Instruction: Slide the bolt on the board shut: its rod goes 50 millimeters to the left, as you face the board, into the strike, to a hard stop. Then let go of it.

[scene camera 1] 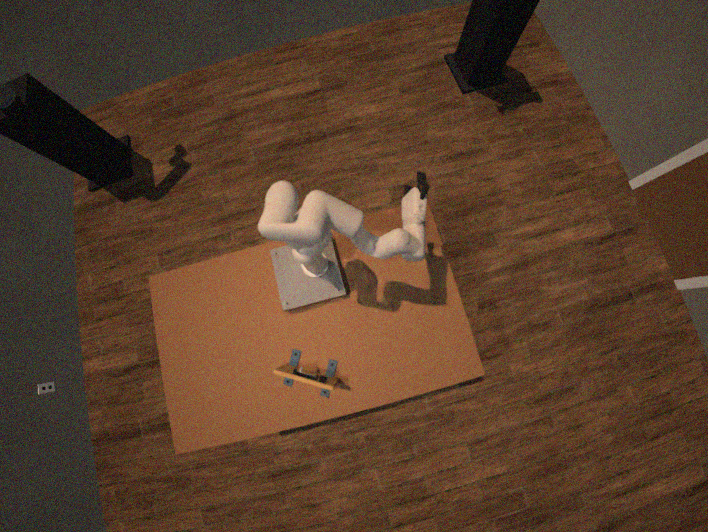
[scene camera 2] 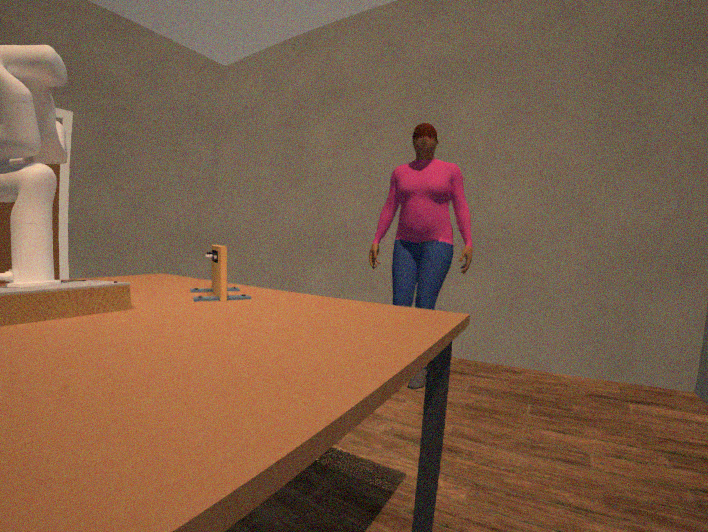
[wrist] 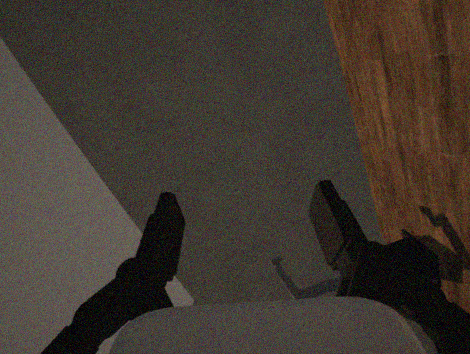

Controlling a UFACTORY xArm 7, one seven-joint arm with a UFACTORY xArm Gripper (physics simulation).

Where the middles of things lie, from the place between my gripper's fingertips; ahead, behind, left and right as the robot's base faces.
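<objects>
There's the upright wooden board [scene camera 1: 286,370], and my hand is 370 mm above it, 570 mm short of it and 630 mm to the left of it.
</objects>
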